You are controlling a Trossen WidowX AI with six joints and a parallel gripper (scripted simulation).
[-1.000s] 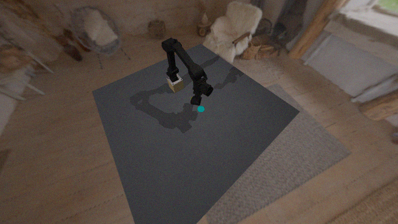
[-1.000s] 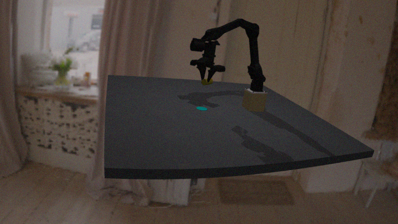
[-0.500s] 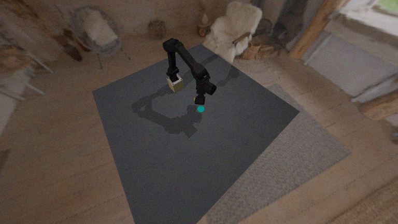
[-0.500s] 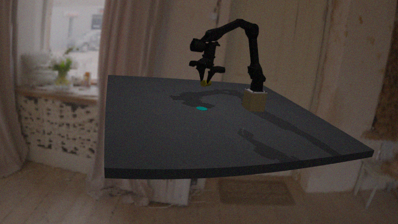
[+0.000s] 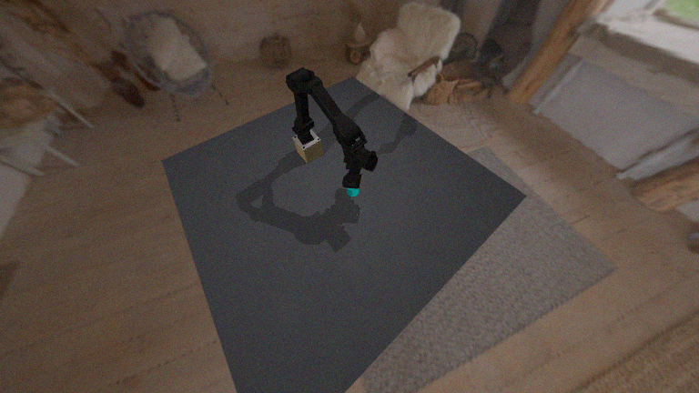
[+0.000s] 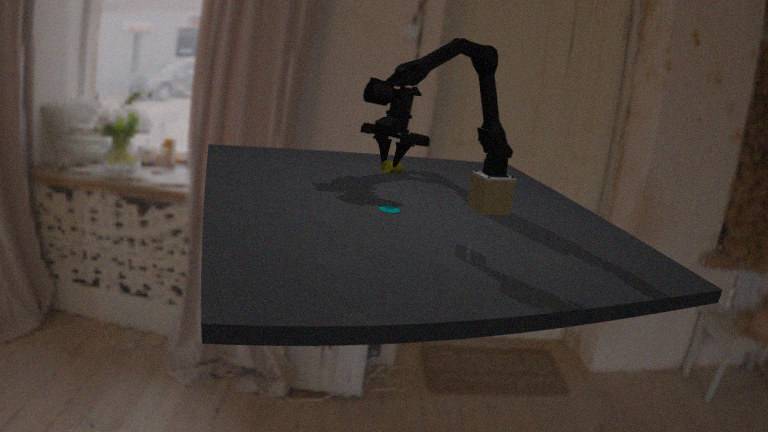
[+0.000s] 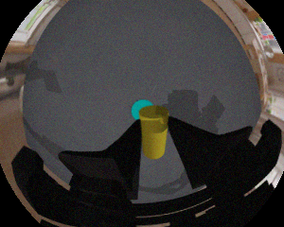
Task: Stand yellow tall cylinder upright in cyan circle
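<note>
The cyan circle is 20 mm behind my gripper tip, 10 mm to the right of it and 120 mm below it. From my gripper tip the other things lie so: yellow cylinder 10 mm behind, 10 mm to the right, 10 mm below.
</note>
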